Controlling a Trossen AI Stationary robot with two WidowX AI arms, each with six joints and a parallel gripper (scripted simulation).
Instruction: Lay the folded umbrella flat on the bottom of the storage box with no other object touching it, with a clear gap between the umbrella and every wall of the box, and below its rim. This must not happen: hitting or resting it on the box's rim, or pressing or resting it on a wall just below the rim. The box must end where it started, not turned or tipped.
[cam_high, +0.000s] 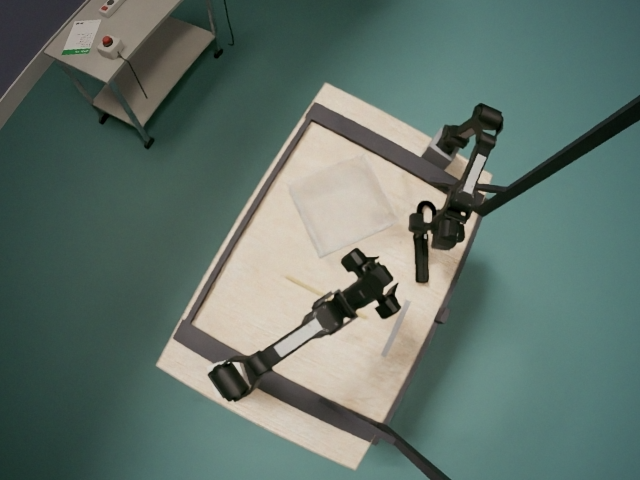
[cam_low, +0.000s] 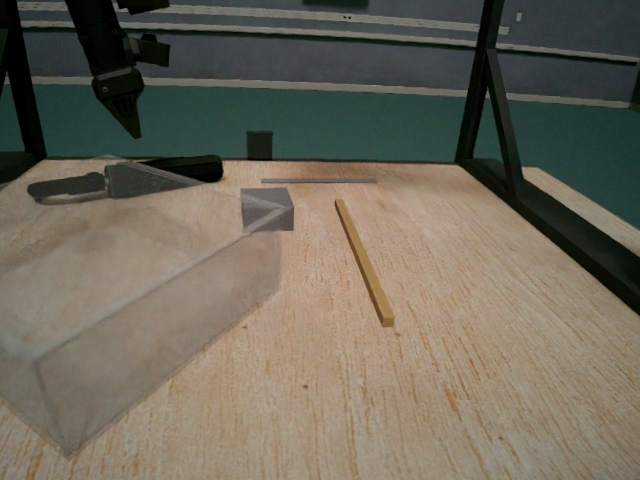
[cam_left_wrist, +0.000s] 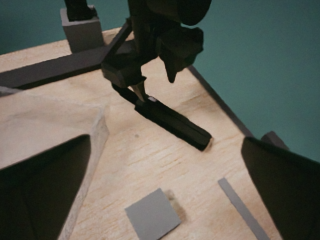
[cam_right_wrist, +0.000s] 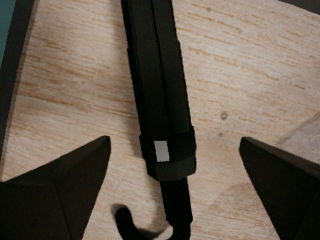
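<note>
My right gripper is now 11 cm above the folded umbrella, 2 cm to the left of it and 1 cm past it. Also, from my right hand: storage box: 28 cm ahead, 11 cm to the left, 8 cm below; then grey block: 22 cm to the left, 11 cm below, 5 cm ahead; then grey strip: 28 cm to the left, 13 cm below, 13 cm behind.
</note>
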